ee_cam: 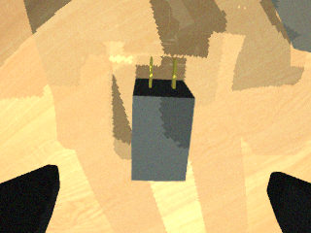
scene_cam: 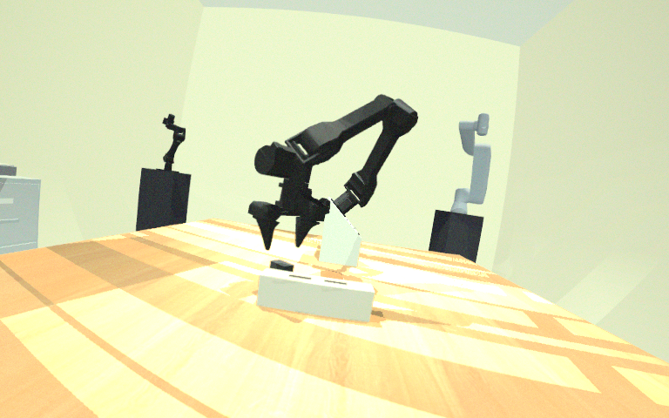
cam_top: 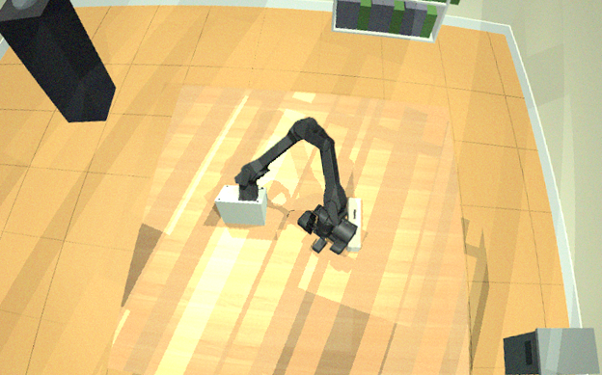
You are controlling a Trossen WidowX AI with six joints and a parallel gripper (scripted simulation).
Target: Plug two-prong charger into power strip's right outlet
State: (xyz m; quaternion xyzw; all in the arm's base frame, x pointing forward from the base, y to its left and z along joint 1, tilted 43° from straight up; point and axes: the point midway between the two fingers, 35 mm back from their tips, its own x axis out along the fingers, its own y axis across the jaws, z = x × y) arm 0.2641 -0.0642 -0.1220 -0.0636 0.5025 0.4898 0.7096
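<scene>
Right now the two-prong charger is 10 mm ahead of my gripper tip, 10 mm to the left of it and 50 mm below it.
</scene>
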